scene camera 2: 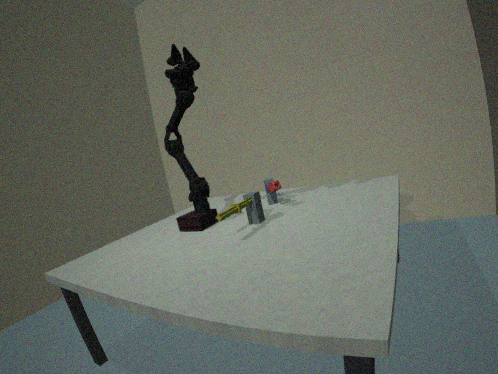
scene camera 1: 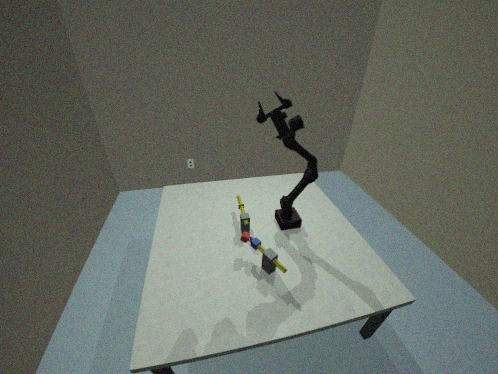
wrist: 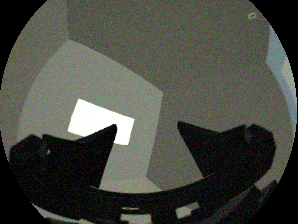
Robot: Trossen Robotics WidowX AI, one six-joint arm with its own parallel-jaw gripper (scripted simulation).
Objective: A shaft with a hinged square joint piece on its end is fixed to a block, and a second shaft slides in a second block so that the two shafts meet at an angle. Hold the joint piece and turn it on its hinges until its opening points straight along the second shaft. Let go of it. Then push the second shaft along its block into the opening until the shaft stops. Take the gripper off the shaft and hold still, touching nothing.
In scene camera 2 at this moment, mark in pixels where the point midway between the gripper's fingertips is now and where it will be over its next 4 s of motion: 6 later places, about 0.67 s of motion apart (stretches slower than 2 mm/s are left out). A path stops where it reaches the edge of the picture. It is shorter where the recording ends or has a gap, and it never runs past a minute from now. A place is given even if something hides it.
The gripper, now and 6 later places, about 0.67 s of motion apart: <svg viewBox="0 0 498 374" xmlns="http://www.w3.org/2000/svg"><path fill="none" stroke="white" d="M178 45L224 50L265 78L289 116L289 150L282 166L283 168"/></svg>
